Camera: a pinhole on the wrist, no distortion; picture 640 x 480 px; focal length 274.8 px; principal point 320.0 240.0 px. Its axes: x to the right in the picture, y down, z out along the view. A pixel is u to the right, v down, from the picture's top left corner.
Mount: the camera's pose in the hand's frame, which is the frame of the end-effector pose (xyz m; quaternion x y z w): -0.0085 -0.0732 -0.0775 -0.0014 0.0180 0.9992 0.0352
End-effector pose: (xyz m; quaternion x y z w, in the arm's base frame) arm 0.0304 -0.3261 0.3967 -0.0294 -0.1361 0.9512 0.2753
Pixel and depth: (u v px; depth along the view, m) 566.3 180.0 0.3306
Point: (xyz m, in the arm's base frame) 0.2351 -0.5714 0.6218
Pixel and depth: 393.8 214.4 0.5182
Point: 0.0938 -0.5121 0.8141
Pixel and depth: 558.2 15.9 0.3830
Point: 0.1196 -0.7898 0.5963
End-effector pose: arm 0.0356 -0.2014 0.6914 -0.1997 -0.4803 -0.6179 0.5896
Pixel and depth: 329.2 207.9 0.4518
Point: -0.0816 0.1176 0.8442
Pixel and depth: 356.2 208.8 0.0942
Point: -0.0187 -0.1862 0.6615
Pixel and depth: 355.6 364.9 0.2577
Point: -0.1760 -0.0496 0.6710
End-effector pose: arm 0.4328 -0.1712 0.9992 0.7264 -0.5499 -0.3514 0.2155
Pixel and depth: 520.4 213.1 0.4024
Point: 0.1470 0.1363 0.8693
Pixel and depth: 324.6 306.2 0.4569
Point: 0.2503 -0.0696 0.6370
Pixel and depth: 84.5 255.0 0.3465
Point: 0.3379 -0.3926 0.6721
